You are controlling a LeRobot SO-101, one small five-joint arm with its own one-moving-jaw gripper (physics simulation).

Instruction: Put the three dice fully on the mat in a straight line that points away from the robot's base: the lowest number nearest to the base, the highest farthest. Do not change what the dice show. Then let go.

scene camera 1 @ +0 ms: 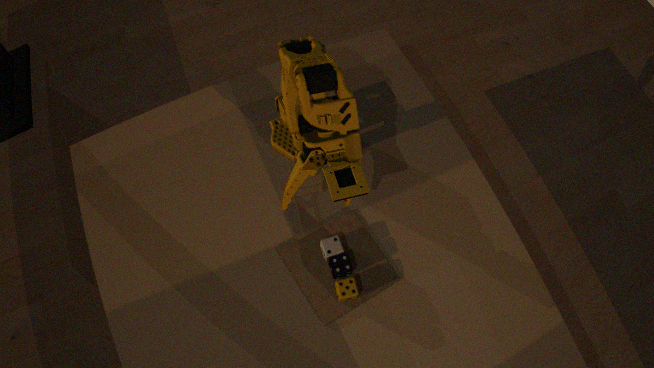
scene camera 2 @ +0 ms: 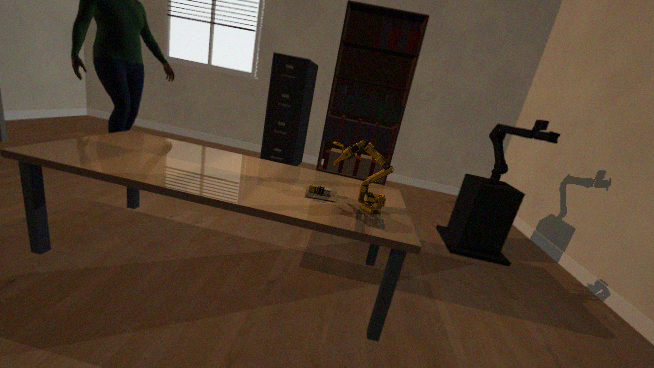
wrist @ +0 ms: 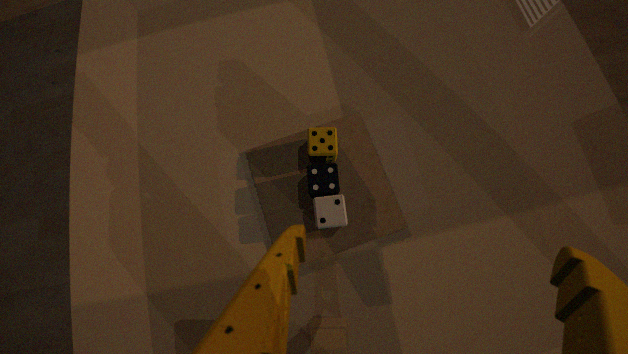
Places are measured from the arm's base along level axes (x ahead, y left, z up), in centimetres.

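Where they show: end effector, tool point: (scene camera 1: 344,203) (scene camera 2: 334,163) (wrist: 304,238); arm's base, origin of the base link: (scene camera 2: 366,207).
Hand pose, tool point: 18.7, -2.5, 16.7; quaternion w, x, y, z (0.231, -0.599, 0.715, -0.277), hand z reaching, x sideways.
Note:
Things, the pixels of their top centre, and the offset from my tool point, as dx, dy, dz. Level surfaces: height alone.
- white die, middle of its top: (wrist: 330,211) (scene camera 1: 332,245) +1.0, -1.5, -13.3
- black die, middle of its top: (wrist: 323,178) (scene camera 1: 341,263) +4.2, -1.5, -13.3
- yellow die, middle of its top: (wrist: 322,140) (scene camera 1: 347,287) +8.0, -2.3, -13.3
- brown square mat, middle of its top: (wrist: 323,187) (scene camera 1: 339,266) (scene camera 2: 320,193) +3.8, -1.4, -16.3
- wooden table, its level: dz -16.7
A white die (scene camera 1: 332,247) (wrist: 330,211) shows two and is the nearest of the three to the base. A black die (scene camera 1: 340,265) (wrist: 323,179) shows four and sits next to it. A yellow die (scene camera 1: 346,289) (wrist: 322,141) shows five and is the farthest. The three stand in a nearly straight row, close together, on the brown square mat (scene camera 1: 310,295) (wrist: 385,207). In the wrist view the yellow die is near the mat's far edge. My gripper (scene camera 1: 316,206) (wrist: 427,242) is open and empty, raised above the table on the base side of the dice.
The wooden table (scene camera 1: 175,210) (scene camera 2: 270,200) carries the arm and the mat. In scene camera 2 a black arm on a dark pedestal (scene camera 2: 482,215) stands beyond the table's end. A filing cabinet (scene camera 2: 287,110), a bookshelf (scene camera 2: 336,82) and a person (scene camera 2: 120,45) stand behind the table.

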